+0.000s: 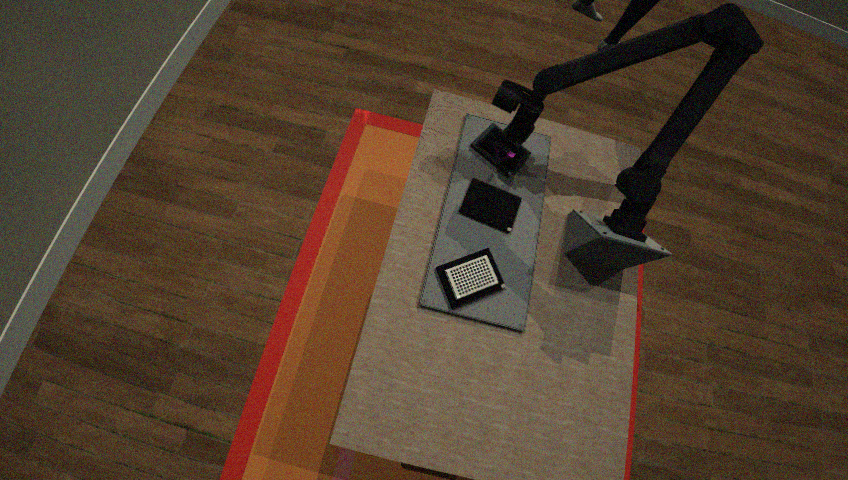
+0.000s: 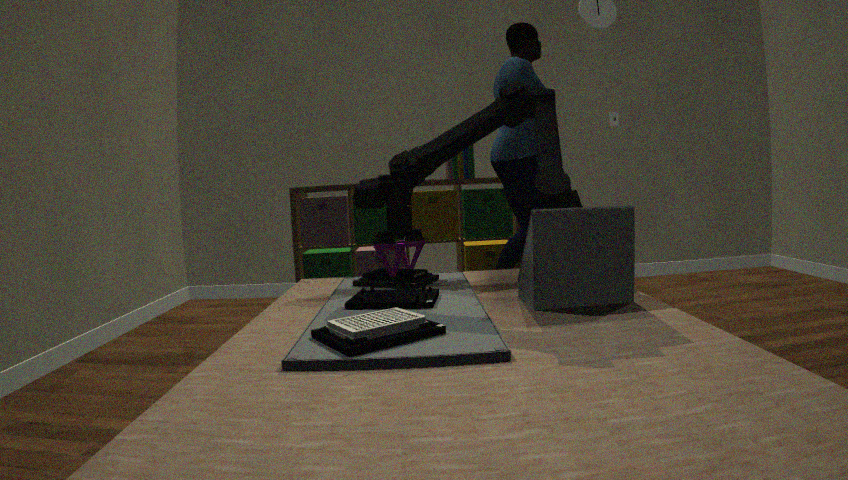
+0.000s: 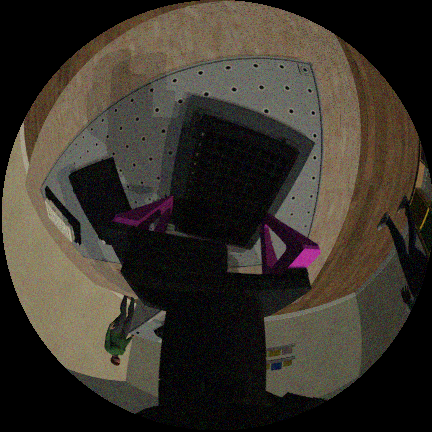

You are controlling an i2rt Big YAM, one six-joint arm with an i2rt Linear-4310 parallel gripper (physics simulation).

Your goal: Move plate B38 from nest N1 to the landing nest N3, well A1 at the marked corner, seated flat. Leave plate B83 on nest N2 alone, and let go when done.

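A black well plate (image 1: 489,148) (image 2: 368,277) (image 3: 240,165) sits on the nest at the far end of the grey deck. My gripper (image 1: 508,155) (image 2: 393,273) (image 3: 218,207) is open and empty. Its magenta fingers are low over the plate, one near each side of its near end; whether they reach beside it is unclear. The middle nest (image 1: 490,205) (image 2: 389,299) (image 3: 100,192) is black and bare, with a white corner mark. A white plate (image 1: 473,276) (image 2: 376,322) (image 3: 59,220) sits on the near nest (image 1: 445,285). No plate or nest labels are readable; the far nest's corner mark is hidden.
The perforated grey deck (image 1: 511,310) (image 2: 464,350) (image 3: 295,95) lies on the table (image 1: 416,386) (image 2: 416,428). The arm's grey base block (image 1: 601,255) (image 2: 583,261) stands to the right of it. A person (image 2: 512,142) stands behind the arm. A shelf unit (image 2: 293,231) stands at the wall.
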